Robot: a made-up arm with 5 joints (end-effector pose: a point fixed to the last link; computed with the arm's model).
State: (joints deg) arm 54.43 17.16 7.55 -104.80 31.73
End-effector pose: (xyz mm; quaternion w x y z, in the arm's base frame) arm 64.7 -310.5 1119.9 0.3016 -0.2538 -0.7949 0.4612
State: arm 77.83 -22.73 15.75 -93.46 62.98
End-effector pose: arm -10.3 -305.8 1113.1 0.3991 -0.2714 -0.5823 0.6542
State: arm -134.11 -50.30 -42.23 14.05 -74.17
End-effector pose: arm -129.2 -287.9 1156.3 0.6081 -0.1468 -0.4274 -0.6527
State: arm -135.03 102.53 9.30 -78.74 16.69
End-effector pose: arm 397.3 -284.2 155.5 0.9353 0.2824 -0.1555 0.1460
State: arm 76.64 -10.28 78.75 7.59 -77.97
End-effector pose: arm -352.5 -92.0 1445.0 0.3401 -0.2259 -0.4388 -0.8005
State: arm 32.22 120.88 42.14 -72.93 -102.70
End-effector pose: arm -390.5 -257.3 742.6 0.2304 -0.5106 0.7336 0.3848
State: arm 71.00 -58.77 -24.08 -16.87 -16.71
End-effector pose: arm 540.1 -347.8 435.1 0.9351 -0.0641 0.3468 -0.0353
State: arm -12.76 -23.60 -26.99 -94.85 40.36
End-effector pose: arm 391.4 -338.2 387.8 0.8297 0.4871 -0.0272 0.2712
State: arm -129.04 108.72 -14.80 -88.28 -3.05
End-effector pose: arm 383.4 -250.1 77.6 0.9532 0.2757 -0.1237 -0.0117
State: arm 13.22 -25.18 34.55 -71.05 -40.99
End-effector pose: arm 631.4 -269.4 972.1 0.8947 -0.2510 -0.3498 -0.1193
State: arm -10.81 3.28 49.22 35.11 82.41
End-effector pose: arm 940.3 -393.3 844.0 0.8440 0.4451 0.1982 0.2240
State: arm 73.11 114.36 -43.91 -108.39 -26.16
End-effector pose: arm -355.2 -172.3 1088.6 0.1772 0.0128 0.9571 -0.2291
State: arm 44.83 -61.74 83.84 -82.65 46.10
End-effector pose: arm 135.3 -129.8 1204.8 0.5494 -0.2980 -0.4567 0.6331
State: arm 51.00 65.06 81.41 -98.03 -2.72
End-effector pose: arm -246.9 -138.8 681.7 0.4856 0.4053 0.7744 0.0162
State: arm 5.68 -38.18 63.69 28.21 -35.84
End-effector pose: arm 891.4 -360.9 715.4 0.7580 -0.5043 0.3746 -0.1755
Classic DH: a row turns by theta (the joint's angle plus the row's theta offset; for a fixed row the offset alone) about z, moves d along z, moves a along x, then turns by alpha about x. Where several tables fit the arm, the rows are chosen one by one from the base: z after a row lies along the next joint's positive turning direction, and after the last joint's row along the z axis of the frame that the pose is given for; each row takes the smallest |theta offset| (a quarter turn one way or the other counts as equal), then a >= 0, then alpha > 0; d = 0 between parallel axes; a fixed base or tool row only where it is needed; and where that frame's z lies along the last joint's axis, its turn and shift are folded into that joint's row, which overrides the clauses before.
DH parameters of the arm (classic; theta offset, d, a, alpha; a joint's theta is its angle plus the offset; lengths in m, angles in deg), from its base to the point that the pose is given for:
base (fixed): -10.82 0.617 0.0873 95.18
joint 1: -64.74 -0.9502 -0.083 -11.98
joint 2: -22.63 1.0263 0.0725 23.03
joint 3: 8.03 -0.3734 0.3132 141.3
joint 4: 10.88 -0.5816 0.0197 105.03
joint 5: 88.23 0.2832 0.0608 -45.81
tool (fixed): -75.77 0.0142 0 0

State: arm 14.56 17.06 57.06 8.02 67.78
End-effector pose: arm 453.6 -276.4 1419.9 0.8781 0.0695 -0.2528 0.4003
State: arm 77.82 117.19 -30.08 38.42 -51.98
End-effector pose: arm -498.4 12.9 1498.7 0.6222 -0.2280 -0.5852 -0.4674
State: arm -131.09 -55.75 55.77 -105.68 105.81
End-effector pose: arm -71.1 -195.2 81.3 0.1496 0.9801 0.0369 0.1252
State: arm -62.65 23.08 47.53 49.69 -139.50
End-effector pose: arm 821.5 -436.3 97.0 0.0532 -0.9553 0.2878 -0.0423
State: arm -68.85 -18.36 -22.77 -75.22 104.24
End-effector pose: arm 83.7 -268.1 60.0 0.3318 0.9336 0.1138 0.0730
